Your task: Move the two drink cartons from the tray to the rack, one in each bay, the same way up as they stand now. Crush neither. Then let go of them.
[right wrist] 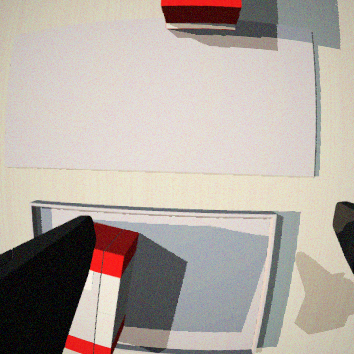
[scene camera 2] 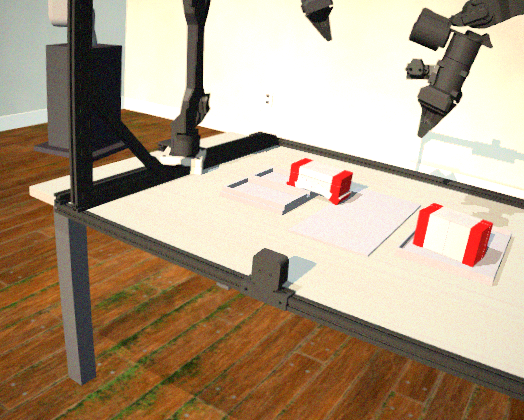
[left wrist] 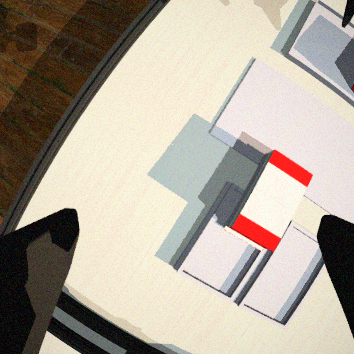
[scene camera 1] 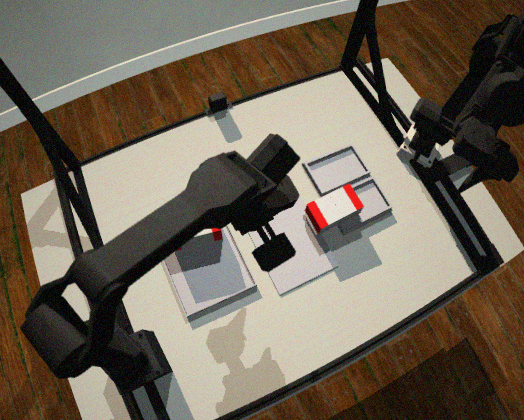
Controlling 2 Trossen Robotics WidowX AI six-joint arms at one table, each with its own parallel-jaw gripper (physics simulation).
same spot on grey tray: (scene camera 1: 204, 275) = (left wrist: 335, 42)
same spot on pale grey mat: (left wrist: 268, 111) = (scene camera 1: 296, 257)
